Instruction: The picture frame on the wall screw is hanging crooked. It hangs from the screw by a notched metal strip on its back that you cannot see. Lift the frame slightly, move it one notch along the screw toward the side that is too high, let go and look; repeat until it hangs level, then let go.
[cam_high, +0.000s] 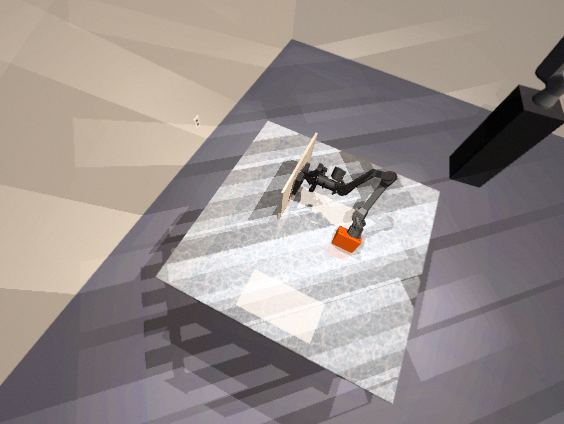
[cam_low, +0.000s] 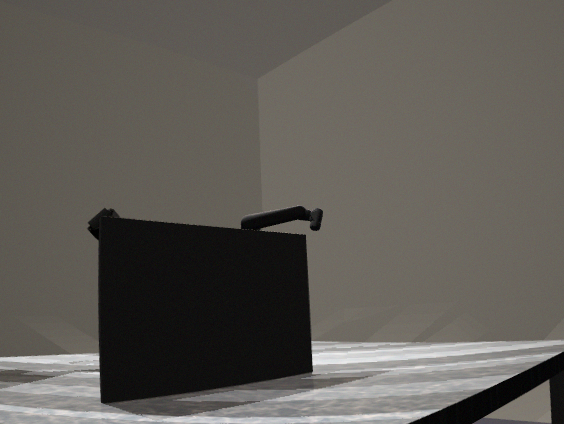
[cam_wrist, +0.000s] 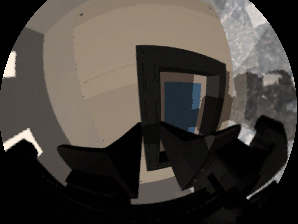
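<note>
Right now the picture frame is 1 cm to the left of my gripper tip and 5 cm below it. From my gripper tip the other things lie so: wall panel: 1 cm ahead, 6 cm below.
</note>
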